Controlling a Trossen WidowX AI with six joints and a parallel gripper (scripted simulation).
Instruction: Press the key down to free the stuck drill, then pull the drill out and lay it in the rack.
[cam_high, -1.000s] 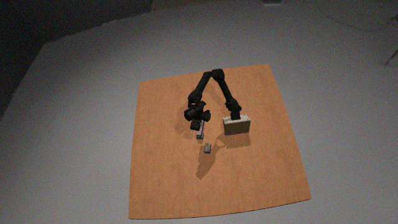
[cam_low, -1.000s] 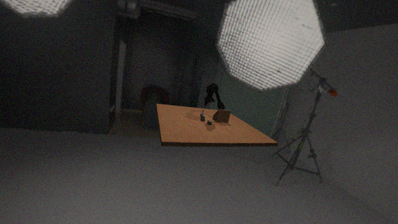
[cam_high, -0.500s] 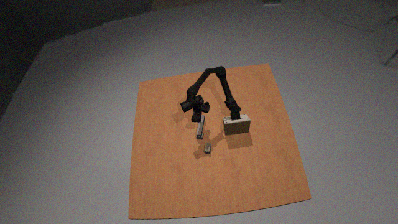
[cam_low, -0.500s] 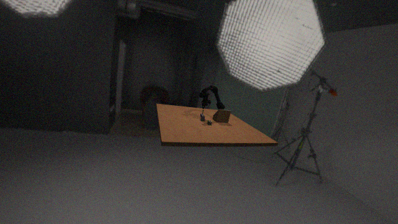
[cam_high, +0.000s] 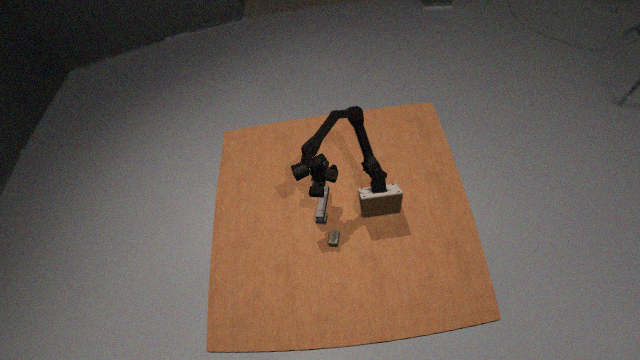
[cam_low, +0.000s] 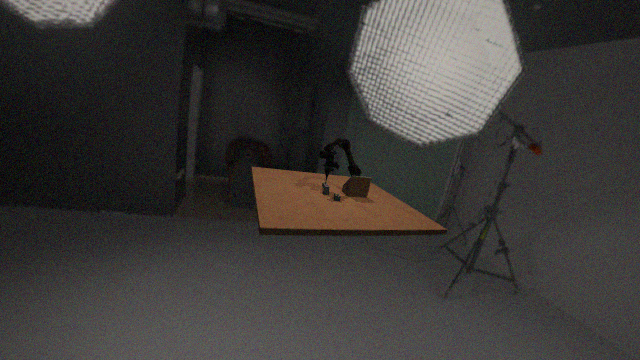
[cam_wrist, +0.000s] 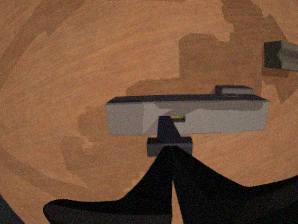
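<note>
Now: the drill 7 cm below my gripper tip, 6 cm to the left of it and 1 cm ahead of it. From my gripper tip the other things lie so: grey rack: 22 cm to the left, 10 cm below, 4 cm behind; then holder block: 8 cm below, 4 cm to the left, 1 cm ahead.
</note>
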